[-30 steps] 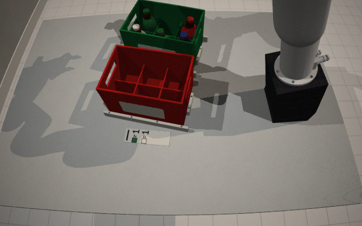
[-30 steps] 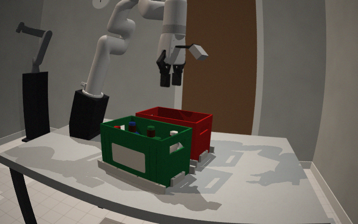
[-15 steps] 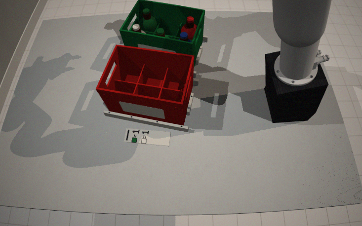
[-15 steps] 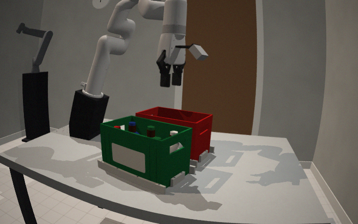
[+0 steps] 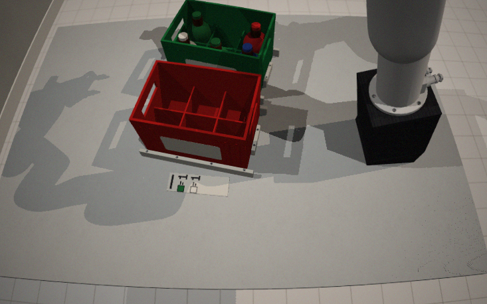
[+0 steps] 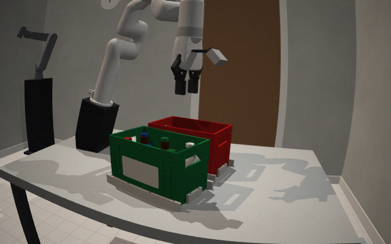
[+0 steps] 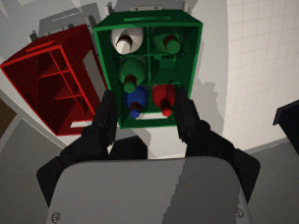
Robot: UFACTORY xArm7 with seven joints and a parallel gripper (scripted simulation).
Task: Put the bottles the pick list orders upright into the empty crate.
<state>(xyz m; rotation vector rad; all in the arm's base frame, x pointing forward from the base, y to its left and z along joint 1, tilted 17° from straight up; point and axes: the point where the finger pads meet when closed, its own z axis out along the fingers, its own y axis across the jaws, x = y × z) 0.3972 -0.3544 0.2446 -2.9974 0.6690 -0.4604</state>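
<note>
My gripper is now 9 cm past the green crate, 3 cm to the right of it and 25 cm above it. The rest, counted from my hand: white-capped bottle: 1 cm ahead, 4 cm to the left, 25 cm below; then blue bottle: 15 cm behind, 11 cm to the left, 25 cm below; then red bottle: 19 cm behind, 4 cm to the left, 25 cm below.
</note>
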